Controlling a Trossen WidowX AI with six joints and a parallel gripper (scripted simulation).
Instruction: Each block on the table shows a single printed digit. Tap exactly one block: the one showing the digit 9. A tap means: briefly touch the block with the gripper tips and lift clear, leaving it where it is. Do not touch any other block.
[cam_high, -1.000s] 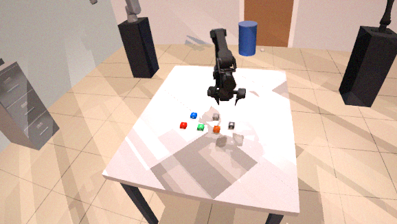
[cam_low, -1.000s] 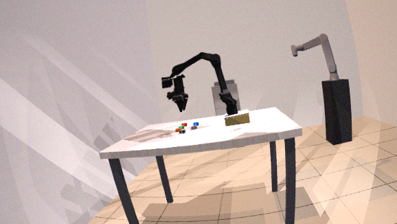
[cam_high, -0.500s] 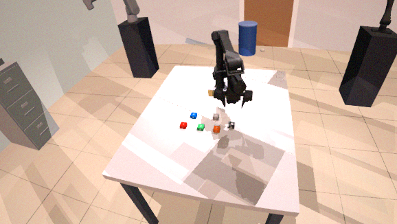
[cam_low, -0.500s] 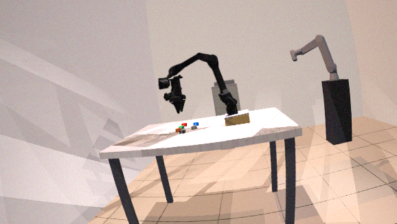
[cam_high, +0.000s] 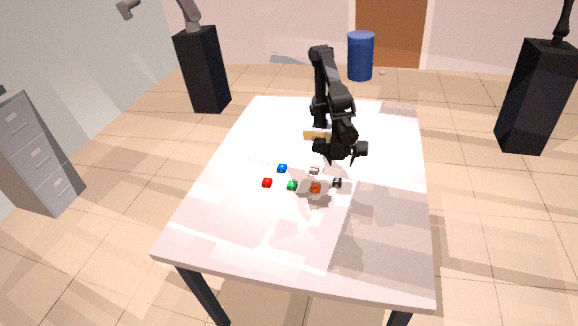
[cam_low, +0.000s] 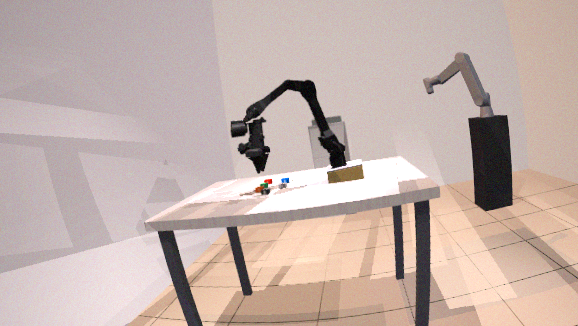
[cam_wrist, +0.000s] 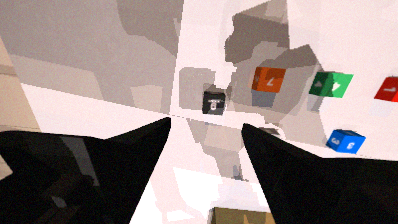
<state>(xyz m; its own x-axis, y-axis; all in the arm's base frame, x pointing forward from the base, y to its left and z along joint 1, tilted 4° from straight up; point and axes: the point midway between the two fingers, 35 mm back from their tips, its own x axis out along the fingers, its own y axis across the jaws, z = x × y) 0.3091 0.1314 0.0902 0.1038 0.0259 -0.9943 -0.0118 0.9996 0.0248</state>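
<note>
The black block lies 10 mm to the right of my gripper tip and 80 mm below it. From my gripper tip the other things lie so: orange block: 40 mm ahead, 90 mm to the right, 80 mm below; then grey block: 60 mm behind, 110 mm to the right, 80 mm below; then green block: 40 mm ahead, 170 mm to the right, 80 mm below.
</note>
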